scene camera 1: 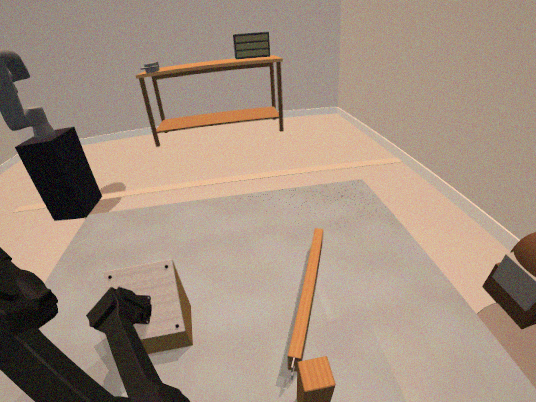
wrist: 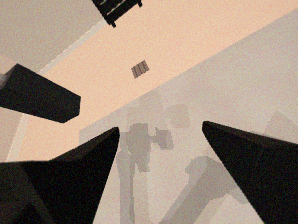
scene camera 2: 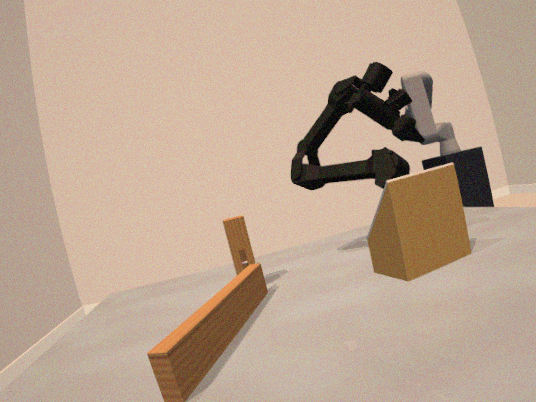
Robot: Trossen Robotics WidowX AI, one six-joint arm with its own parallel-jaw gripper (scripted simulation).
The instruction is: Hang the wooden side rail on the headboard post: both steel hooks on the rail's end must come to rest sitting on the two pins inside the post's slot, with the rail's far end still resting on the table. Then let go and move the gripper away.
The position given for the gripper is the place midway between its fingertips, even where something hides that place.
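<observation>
Open and holding nothing, the gripper (scene camera 2: 417, 137) appears in the scene, and the gripper (wrist: 160, 128) is visible from the wrist too. The scene also has a headboard post (scene camera 2: 235, 228) and a wooden side rail (scene camera 1: 299, 337); in the wrist view, the rail is out of frame.
</observation>
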